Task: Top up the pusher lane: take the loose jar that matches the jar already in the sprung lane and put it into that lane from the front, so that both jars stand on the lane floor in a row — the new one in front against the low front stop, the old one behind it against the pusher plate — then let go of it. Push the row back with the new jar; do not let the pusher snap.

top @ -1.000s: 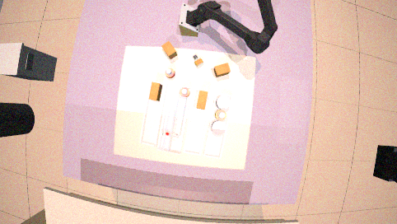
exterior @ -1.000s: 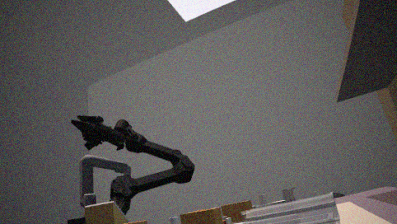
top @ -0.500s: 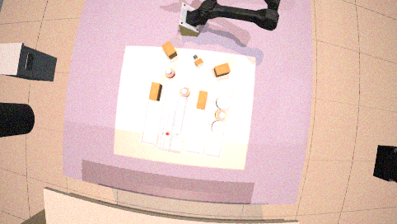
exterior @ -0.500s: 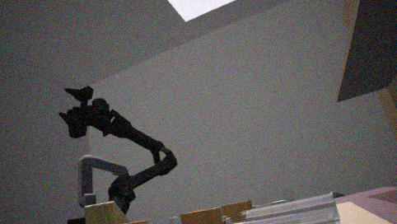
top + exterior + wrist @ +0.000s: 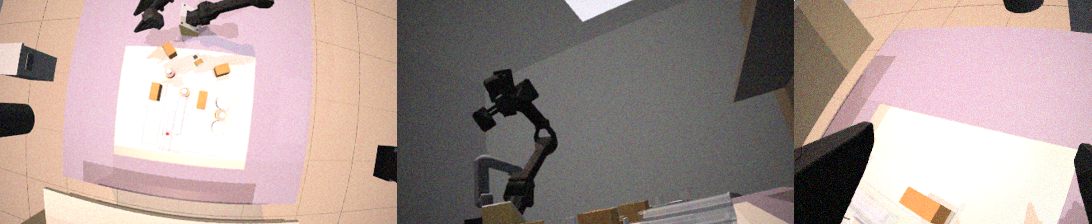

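My gripper tip is now 30 mm short of the small bottle, 200 mm to the right of it and 330 mm above it. Round my gripper tip: red mark: 370 mm ahead, 100 mm to the left, 280 mm below; then clear lane: 330 mm ahead, 120 mm to the left, 330 mm below.
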